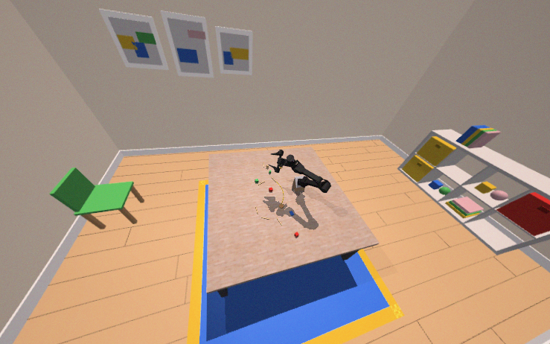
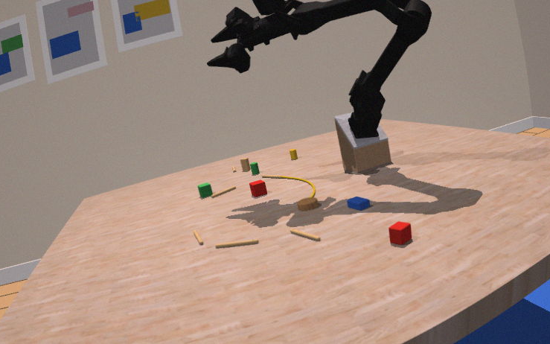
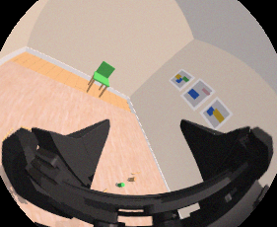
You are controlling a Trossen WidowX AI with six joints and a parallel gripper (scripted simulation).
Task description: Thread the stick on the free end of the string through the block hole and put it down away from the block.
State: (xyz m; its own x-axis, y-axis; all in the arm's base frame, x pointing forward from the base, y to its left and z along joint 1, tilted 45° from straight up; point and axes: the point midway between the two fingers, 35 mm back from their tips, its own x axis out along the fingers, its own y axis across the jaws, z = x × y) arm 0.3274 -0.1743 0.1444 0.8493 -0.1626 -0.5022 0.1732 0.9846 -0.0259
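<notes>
The thin wooden stick is 10 cm behind my gripper tip, 8 cm to the right of it and 35 cm below it. From my gripper tip the other things lie so: green cylinder (7 cm behind, 19 cm to the right, 34 cm below); then round wooden button (11 cm behind, 23 cm to the left, 35 cm below); then green cube (8 cm ahead, 7 cm to the right, 34 cm below).
</notes>
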